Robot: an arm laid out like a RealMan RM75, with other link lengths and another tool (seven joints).
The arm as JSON. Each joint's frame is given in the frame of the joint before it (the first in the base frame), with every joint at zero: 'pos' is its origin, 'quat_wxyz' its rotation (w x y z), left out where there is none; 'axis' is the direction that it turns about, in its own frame. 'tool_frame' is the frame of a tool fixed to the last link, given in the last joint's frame.
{
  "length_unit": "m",
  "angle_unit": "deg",
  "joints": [
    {
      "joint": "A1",
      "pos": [
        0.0,
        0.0,
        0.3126
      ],
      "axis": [
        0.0,
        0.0,
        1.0
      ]
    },
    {
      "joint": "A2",
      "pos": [
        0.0,
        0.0,
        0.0
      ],
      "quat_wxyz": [
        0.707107,
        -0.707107,
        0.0,
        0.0
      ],
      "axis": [
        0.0,
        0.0,
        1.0
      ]
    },
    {
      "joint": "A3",
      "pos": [
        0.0,
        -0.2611,
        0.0
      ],
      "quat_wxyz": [
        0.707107,
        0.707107,
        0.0,
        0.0
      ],
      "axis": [
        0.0,
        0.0,
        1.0
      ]
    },
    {
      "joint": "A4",
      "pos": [
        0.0,
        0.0,
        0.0
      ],
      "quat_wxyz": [
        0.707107,
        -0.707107,
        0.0,
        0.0
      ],
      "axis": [
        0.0,
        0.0,
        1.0
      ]
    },
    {
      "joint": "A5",
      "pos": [
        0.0,
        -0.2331,
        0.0
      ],
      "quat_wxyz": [
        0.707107,
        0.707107,
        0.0,
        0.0
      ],
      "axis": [
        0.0,
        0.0,
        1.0
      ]
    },
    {
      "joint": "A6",
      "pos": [
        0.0,
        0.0,
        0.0
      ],
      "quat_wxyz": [
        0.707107,
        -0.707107,
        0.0,
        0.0
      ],
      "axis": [
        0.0,
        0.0,
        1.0
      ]
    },
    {
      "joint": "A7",
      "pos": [
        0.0,
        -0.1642,
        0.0
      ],
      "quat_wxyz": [
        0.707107,
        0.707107,
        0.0,
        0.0
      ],
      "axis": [
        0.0,
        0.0,
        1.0
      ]
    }
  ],
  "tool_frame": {
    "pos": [
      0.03,
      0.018,
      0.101
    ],
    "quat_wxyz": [
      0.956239,
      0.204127,
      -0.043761,
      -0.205
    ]
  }
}
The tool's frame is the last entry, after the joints.
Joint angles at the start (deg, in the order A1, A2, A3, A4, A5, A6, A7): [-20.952 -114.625 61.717 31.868 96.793 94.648 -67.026]
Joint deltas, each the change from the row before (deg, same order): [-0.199 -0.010 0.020 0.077 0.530 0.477 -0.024]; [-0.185 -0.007 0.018 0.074 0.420 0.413 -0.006]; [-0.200 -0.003 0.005 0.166 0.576 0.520 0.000]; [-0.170 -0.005 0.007 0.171 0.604 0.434 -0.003]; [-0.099 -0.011 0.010 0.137 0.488 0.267 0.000]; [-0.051 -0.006 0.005 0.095 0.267 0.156 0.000]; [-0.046 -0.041 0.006 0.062 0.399 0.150 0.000]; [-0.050 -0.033 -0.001 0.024 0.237 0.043 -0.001]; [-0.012 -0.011 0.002 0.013 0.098 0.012 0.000]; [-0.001 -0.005 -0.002 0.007 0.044 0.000 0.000]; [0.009 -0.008 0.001 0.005 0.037 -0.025 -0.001]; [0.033 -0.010 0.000 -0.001 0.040 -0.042 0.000]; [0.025 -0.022 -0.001 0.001 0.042 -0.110 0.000]
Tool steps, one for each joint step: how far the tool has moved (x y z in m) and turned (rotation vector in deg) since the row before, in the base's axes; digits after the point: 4 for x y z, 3 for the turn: [0.0010 -0.0024 -0.0007 -0.633 0.119 -0.546]; [0.0010 -0.0019 -0.0004 -0.513 0.082 -0.496]; [0.0010 -0.0024 -0.0004 -0.620 0.164 -0.650]; [0.0006 -0.0023 -0.0006 -0.585 0.241 -0.581]; [0.0001 -0.0017 -0.0006 -0.425 0.243 -0.393]; [0.0001 -0.0009 -0.0003 -0.228 0.133 -0.231]; [-0.0002 -0.0015 -0.0008 -0.339 0.196 -0.212]; [-0.0001 -0.0006 -0.0006 -0.177 0.132 -0.115]; [-0.0001 -0.0003 -0.0002 -0.069 0.062 -0.040]; [-0.0001 -0.0001 -0.0001 -0.024 0.031 -0.011]; [-0.0002 -0.0001 -0.0002 -0.008 0.038 0.012]; [-0.0003 -0.0001 -0.0002 -0.002 0.047 0.047]; [-0.0004 0.0002 -0.0004 0.040 0.079 0.067]
